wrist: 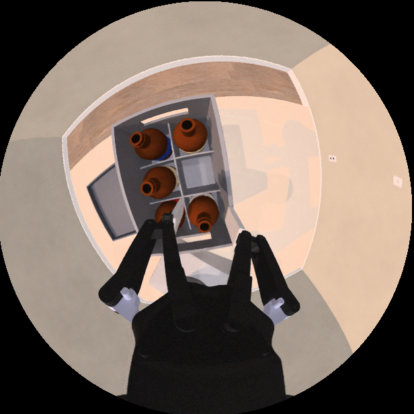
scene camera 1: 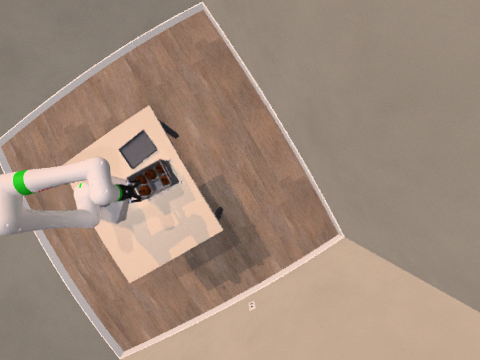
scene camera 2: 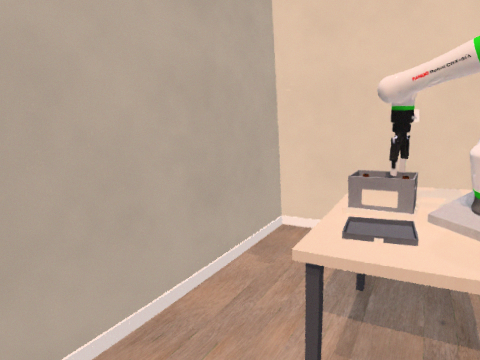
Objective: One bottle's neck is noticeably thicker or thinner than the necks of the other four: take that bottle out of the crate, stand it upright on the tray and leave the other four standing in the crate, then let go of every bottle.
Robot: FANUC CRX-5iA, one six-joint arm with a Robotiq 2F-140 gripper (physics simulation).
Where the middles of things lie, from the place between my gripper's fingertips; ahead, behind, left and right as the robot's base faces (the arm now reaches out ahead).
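That brown bottle (wrist: 189, 134) is 9 cm below my hand, and it's 14 cm ahead of my hand and 1 cm to the right of it.
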